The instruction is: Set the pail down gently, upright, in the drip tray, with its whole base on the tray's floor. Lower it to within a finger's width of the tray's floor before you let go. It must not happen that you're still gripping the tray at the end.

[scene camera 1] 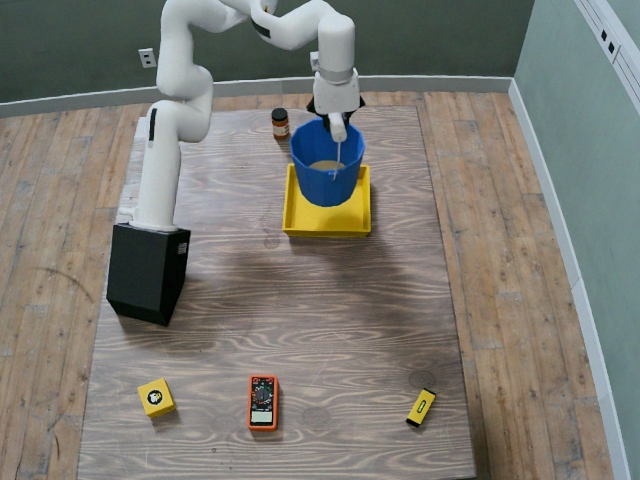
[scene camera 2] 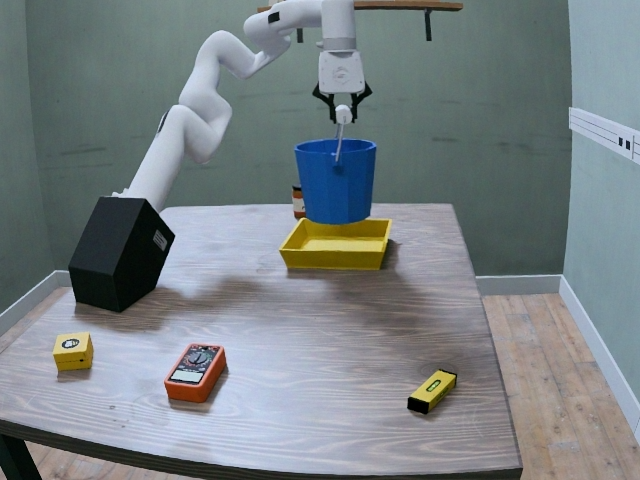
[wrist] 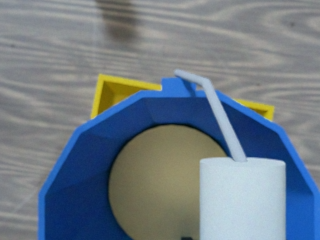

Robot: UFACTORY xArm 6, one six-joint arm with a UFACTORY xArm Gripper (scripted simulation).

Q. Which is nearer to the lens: the yellow drip tray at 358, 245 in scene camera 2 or the blue pail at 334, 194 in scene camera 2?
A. The blue pail.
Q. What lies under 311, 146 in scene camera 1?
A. A blue pail.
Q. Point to a yellow drip tray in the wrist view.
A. At 110, 91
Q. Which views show the yellow drip tray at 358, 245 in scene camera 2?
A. Scene camera 1, scene camera 2 and the wrist view: all of them.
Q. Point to a yellow level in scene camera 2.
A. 434, 389
